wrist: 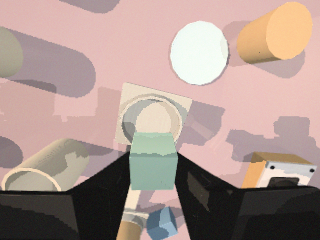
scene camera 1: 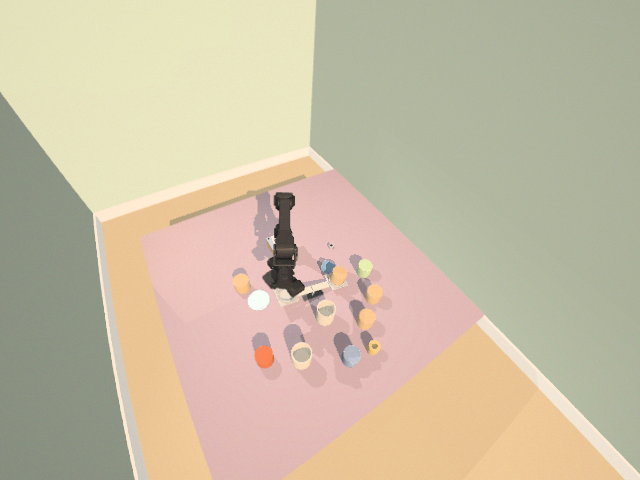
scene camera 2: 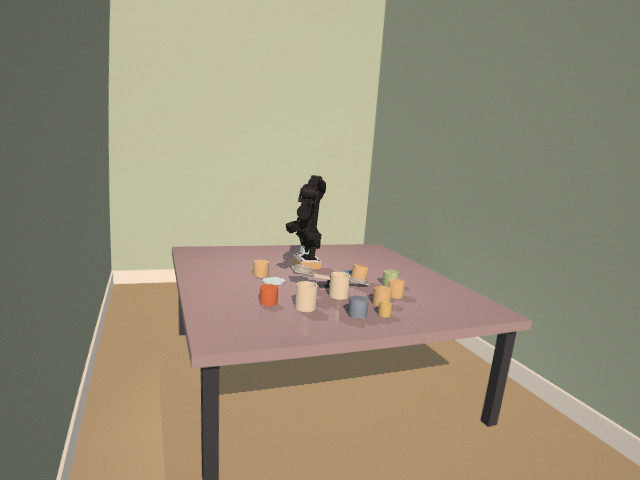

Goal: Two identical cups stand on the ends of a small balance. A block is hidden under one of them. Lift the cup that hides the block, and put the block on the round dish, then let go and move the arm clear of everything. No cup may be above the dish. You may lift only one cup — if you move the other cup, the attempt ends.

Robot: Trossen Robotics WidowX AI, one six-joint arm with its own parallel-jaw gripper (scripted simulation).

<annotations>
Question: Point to a balance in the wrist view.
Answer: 142, 109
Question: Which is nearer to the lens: the orange cup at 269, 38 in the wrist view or the pale green block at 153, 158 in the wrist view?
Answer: The pale green block.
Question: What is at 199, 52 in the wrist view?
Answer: A round dish.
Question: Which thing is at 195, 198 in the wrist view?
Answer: My gripper.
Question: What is my gripper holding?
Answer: A pale green block.
</annotations>
